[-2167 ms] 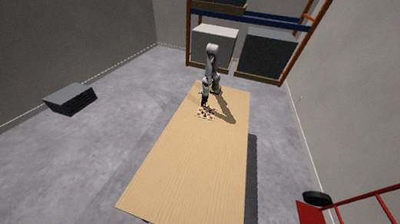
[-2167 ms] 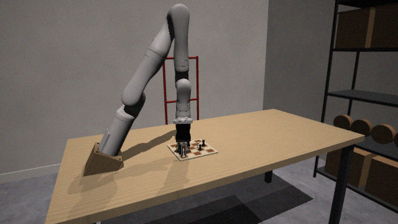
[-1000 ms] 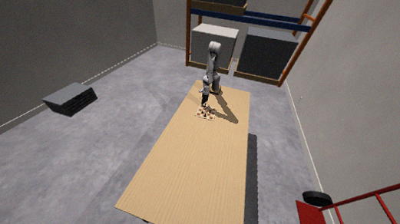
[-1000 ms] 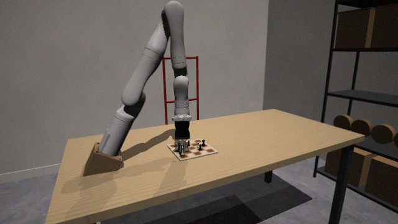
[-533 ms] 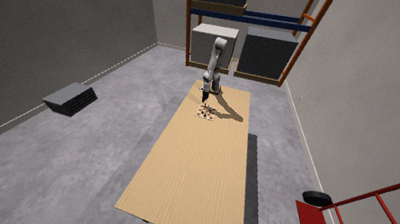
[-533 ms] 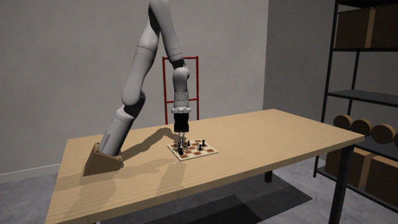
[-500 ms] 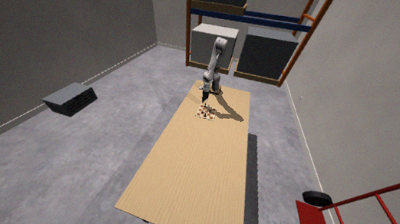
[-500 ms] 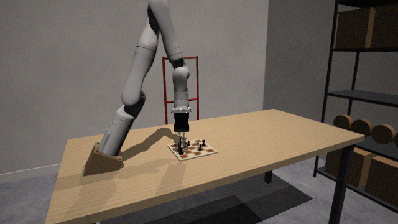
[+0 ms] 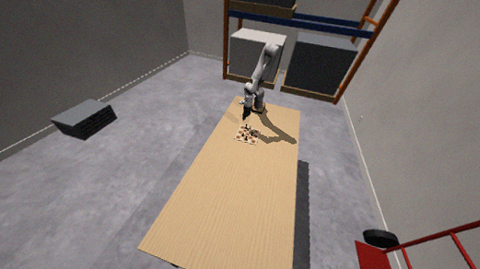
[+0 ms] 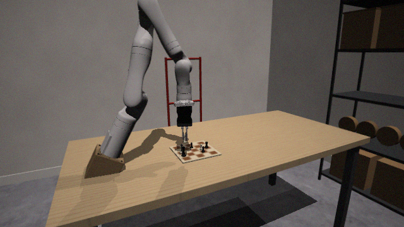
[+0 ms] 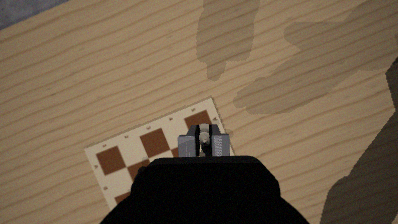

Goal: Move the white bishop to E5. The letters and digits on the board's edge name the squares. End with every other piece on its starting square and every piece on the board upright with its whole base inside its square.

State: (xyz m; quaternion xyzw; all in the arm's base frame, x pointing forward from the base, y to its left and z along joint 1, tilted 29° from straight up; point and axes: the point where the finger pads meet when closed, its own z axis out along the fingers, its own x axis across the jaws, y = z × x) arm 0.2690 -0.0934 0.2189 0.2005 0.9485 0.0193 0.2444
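Now: the black piece 1 cm ahead of my hand, 4 cm to the left of it and 10 cm below it. Round my hand: white bishop 1 cm below; then chessboard 9 cm ahead, 7 cm to the left, 13 cm below.
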